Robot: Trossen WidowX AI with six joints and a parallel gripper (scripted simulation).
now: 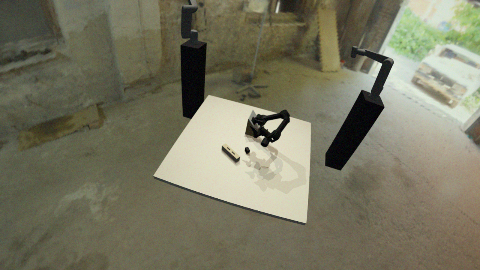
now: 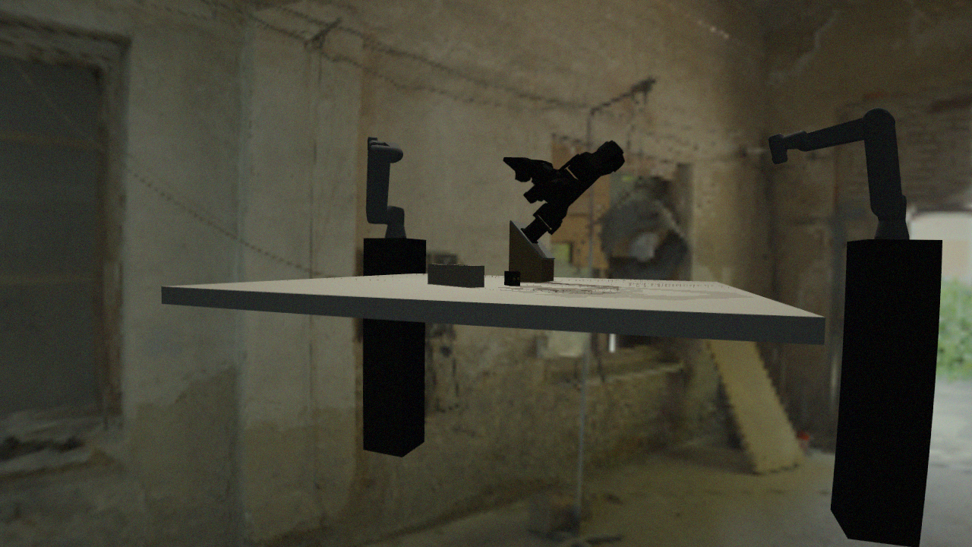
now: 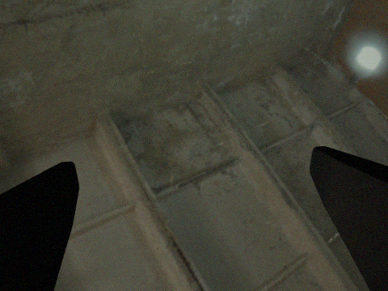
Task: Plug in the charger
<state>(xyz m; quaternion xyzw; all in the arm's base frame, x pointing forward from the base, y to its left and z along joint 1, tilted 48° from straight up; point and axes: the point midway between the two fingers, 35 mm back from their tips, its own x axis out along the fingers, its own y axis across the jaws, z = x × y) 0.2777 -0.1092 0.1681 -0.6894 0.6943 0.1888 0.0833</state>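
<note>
Right now my gripper tip is 2 cm short of the charger, 2 cm to the right of it and 34 cm above it.
</note>
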